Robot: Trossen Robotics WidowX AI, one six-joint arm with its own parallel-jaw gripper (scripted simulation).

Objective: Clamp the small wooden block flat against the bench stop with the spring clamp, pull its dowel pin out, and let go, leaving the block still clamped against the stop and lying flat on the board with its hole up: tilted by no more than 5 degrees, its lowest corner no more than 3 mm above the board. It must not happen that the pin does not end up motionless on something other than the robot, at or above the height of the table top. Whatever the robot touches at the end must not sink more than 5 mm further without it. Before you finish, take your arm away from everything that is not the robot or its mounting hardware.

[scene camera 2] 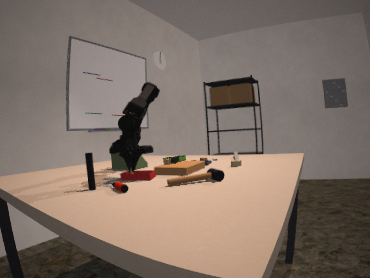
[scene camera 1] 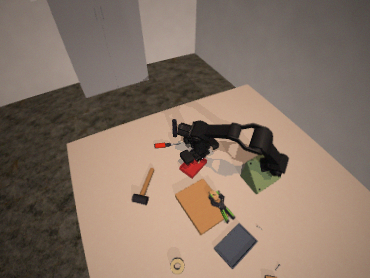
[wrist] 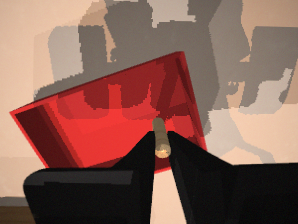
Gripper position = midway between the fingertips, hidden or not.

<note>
In view: my gripper (scene camera 2: pixel 131 171), a red tray (wrist: pixel 95 124) and a wooden board (scene camera 1: pixel 194 200).
My gripper shows as well in the wrist view (wrist: pixel 160 137).
</note>
